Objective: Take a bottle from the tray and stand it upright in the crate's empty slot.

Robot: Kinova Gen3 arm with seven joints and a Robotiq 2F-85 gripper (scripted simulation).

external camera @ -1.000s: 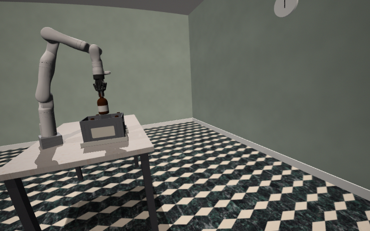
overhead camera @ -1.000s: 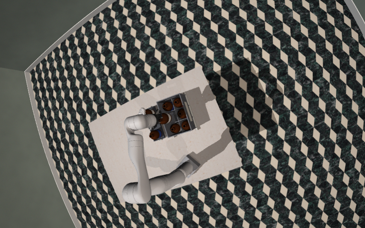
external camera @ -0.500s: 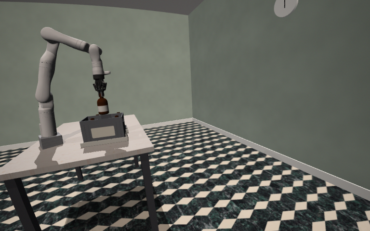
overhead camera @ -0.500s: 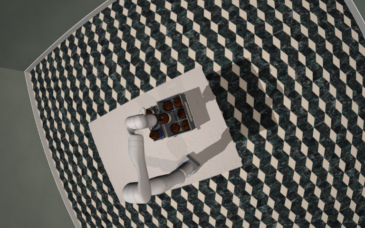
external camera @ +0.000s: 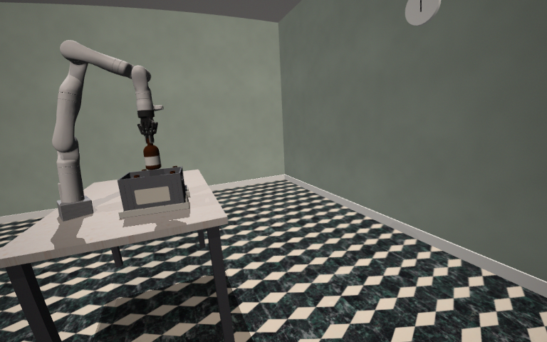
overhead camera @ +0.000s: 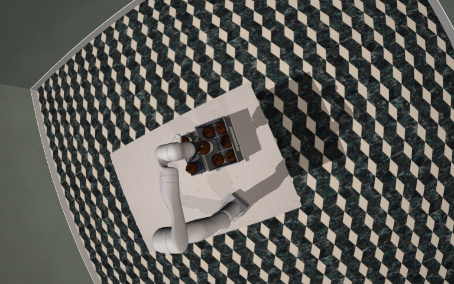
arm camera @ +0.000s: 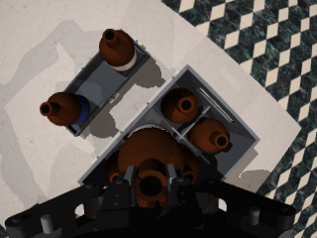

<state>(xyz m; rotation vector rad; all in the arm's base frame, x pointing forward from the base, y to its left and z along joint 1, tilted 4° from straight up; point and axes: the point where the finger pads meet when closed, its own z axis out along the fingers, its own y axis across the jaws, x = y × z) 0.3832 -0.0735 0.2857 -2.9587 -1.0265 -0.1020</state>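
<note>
Right now my hand is 70 mm above the brown bottle. Also, from my hand: grey tray (320 mm below, 180 mm to the left, 20 mm ahead); grey crate (250 mm below, 40 mm to the right, 10 mm behind).
</note>
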